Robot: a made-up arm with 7 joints. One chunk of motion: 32 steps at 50 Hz.
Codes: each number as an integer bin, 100 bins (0 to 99) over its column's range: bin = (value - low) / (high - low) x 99, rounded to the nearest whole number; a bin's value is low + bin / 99 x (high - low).
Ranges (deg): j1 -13..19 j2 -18..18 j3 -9..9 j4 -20..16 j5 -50..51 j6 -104..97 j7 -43..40
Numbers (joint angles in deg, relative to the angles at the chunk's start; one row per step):
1: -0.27 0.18 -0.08 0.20 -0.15 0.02 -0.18
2: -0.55 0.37 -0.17 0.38 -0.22 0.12 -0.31
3: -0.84 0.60 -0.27 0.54 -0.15 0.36 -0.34
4: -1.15 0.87 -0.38 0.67 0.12 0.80 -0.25
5: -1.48 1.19 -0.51 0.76 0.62 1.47 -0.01
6: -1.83 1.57 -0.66 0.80 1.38 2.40 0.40
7: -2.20 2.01 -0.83 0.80 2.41 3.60 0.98
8: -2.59 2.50 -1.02 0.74 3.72 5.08 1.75
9: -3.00 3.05 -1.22 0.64 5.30 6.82 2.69
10: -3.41 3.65 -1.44 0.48 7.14 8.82 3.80
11: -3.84 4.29 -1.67 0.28 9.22 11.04 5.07
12: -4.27 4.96 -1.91 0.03 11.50 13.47 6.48
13: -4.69 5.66 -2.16 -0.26 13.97 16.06 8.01
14: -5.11 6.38 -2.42 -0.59 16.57 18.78 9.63
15: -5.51 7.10 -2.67 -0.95 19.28 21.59 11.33
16: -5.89 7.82 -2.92 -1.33 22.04 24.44 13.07
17: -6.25 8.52 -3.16 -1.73 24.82 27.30 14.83
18: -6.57 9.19 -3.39 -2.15 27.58 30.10 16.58
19: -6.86 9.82 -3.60 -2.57 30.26 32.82 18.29
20: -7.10 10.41 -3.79 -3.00 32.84 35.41 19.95
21: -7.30 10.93 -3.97 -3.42 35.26 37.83 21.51
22: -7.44 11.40 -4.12 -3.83 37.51 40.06 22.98
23: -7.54 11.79 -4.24 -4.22 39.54 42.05 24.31
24: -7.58 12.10 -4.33 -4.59 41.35 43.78 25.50
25: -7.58 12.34 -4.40 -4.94 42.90 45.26 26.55
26: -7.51 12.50 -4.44 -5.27 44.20 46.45 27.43
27: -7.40 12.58 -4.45 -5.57 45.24 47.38 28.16
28: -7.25 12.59 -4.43 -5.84 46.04 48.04 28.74
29: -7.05 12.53 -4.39 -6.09 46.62 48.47 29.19
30: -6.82 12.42 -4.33 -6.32 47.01 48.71 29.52
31: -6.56 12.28 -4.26 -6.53 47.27 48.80 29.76
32: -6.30 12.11 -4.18 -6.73 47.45 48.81 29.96
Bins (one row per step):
1: 39 50 49 56 49 51 51
2: 39 51 49 56 49 51 51
3: 38 51 48 56 49 51 51
4: 37 52 47 57 49 52 51
5: 36 53 47 57 50 52 51
6: 35 54 46 57 50 52 52
7: 33 55 45 57 51 53 52
8: 32 56 44 57 53 54 53
9: 31 58 43 57 54 55 54
10: 30 60 42 56 56 56 56
11: 28 61 40 56 58 57 57
12: 27 63 39 55 60 58 59
13: 26 65 38 54 63 59 61
14: 24 67 36 53 65 60 63
15: 23 69 35 52 68 62 65
16: 22 71 33 51 71 63 67
17: 21 73 32 50 73 65 69
18: 20 75 31 49 76 66 71
19: 19 77 30 48 79 67 73
20: 18 78 29 47 81 69 75
21: 18 80 28 46 84 70 77
22: 17 81 27 44 86 71 79
23: 17 82 26 43 88 72 80
24: 17 83 26 42 90 73 82
25: 17 83 25 41 91 74 83
26: 17 84 25 41 92 74 84
27: 17 84 25 40 93 75 85
28: 18 84 25 39 94 75 86
29: 18 84 25 38 95 75 86
30: 19 84 26 38 95 75 86
31: 20 83 26 37 95 75 87
32: 21 83 27 36 96 75 87

